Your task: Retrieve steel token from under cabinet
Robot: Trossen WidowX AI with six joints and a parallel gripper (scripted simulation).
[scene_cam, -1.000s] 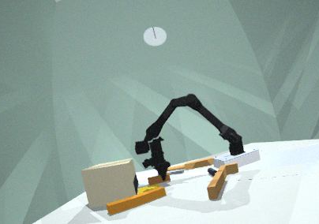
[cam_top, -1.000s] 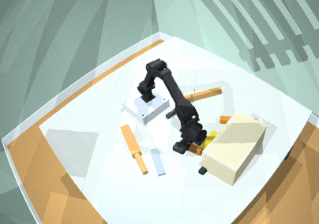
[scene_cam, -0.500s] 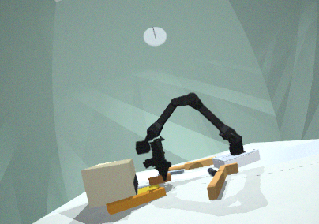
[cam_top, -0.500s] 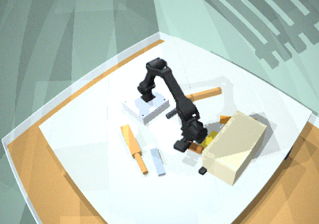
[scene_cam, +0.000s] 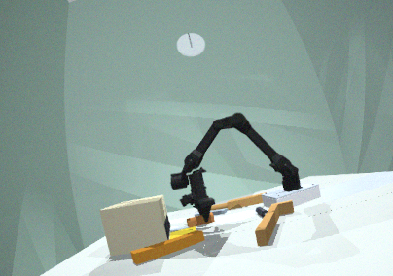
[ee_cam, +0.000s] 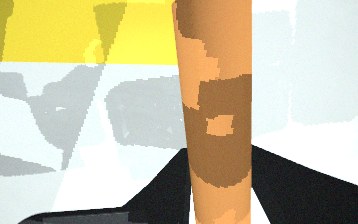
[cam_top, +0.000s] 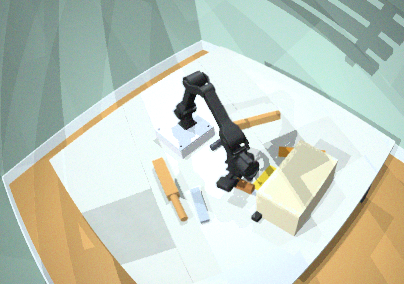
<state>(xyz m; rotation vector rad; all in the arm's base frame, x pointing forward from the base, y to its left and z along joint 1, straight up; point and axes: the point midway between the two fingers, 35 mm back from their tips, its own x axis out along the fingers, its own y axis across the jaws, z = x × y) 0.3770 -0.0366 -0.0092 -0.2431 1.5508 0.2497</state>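
Right now my gripper tip is 170 mm to the left of the grey flat bar and 20 mm past it. Also, from my gripper tip: orange paddle 220 mm to the right, 130 mm behind, 10 mm above; orange bar 300 mm to the left, 90 mm ahead, 10 mm above.
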